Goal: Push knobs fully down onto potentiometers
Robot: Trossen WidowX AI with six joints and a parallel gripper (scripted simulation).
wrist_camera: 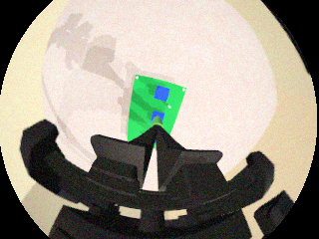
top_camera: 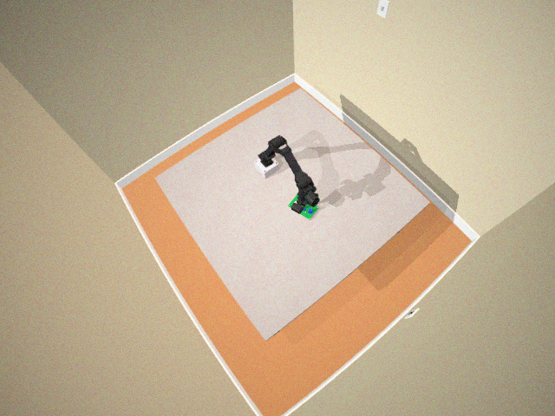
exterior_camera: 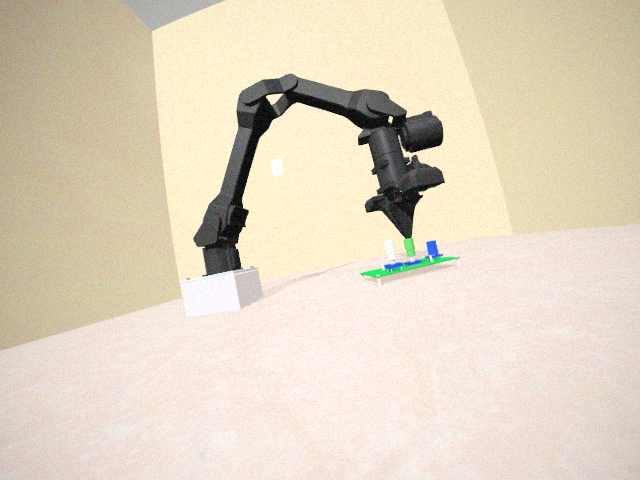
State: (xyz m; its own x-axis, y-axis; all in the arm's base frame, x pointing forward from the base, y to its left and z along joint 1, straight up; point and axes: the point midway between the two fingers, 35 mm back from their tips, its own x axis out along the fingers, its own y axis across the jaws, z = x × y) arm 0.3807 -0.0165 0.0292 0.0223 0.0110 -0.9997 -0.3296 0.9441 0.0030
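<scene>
The green knob lies 20 mm below my gripper tip. Round my gripper tip: white knob (40 mm behind, 30 mm to the right, 10 mm below).
</scene>
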